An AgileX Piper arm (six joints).
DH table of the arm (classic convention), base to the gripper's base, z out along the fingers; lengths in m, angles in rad. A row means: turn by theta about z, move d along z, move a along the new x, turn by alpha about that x. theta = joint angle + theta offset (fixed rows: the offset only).
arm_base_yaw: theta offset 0, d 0.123, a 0, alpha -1.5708
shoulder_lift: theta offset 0.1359, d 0, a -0.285, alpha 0
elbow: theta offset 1.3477, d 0, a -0.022, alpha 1.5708
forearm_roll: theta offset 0, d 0.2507, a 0, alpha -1.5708
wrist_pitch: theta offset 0, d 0, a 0, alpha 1.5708
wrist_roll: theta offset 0, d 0.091, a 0, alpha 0
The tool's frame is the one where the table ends.
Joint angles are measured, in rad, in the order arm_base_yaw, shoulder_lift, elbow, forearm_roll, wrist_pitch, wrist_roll. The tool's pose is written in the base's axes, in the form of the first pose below.
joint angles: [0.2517 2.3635 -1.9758 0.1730 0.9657 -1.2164]
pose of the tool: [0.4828 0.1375 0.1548 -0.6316 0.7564 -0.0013 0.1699]
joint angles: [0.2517 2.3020 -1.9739 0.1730 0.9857 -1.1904]
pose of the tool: [0.4781 0.1364 0.1844 -0.6219 0.7601 -0.0066 0.1879]
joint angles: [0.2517 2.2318 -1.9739 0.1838 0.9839 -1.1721]
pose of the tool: [0.4727 0.1359 0.2193 -0.6108 0.7598 -0.0150 0.2222]
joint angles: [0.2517 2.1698 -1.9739 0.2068 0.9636 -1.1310]
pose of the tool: [0.4672 0.1360 0.2508 -0.5867 0.7656 -0.0170 0.2632]
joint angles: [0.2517 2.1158 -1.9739 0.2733 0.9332 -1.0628]
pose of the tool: [0.4611 0.1390 0.2794 -0.5431 0.7795 0.0054 0.3121]
